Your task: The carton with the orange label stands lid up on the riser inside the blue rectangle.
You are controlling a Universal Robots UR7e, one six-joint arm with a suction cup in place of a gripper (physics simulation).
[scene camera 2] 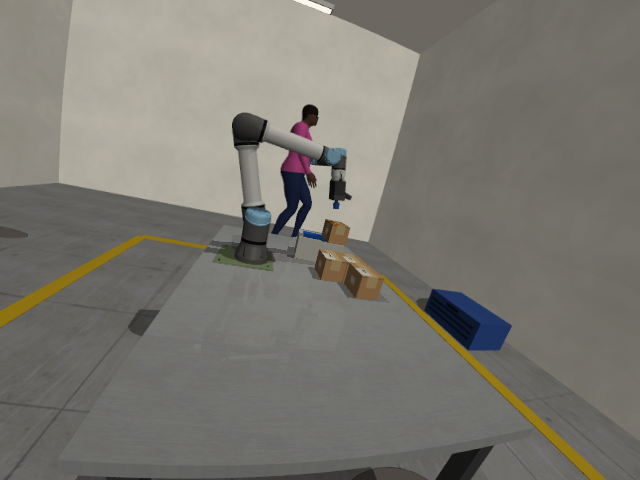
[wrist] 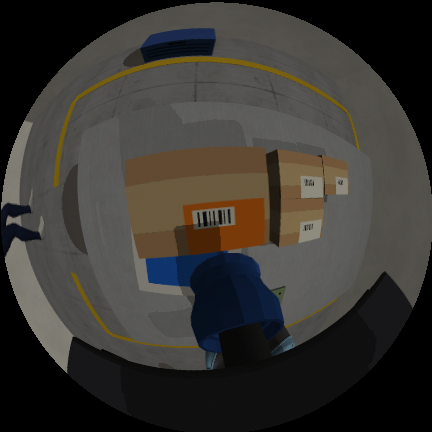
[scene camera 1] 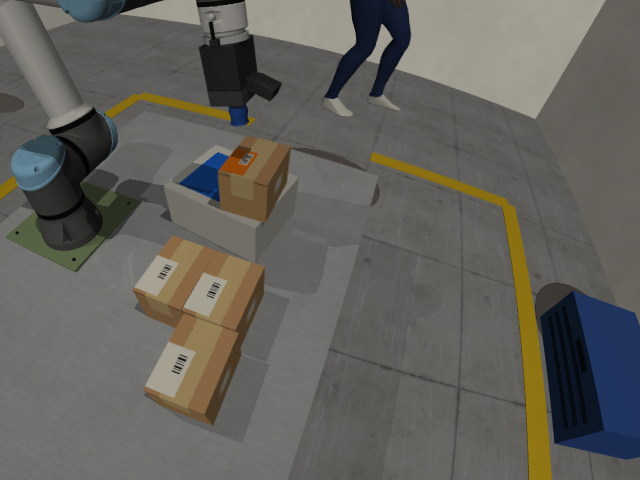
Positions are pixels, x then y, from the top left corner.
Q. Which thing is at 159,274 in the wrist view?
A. A grey riser with blue rectangle.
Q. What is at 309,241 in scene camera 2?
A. A grey riser with blue rectangle.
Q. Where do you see a grey riser with blue rectangle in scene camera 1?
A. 193,199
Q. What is my suction cup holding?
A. Nothing.
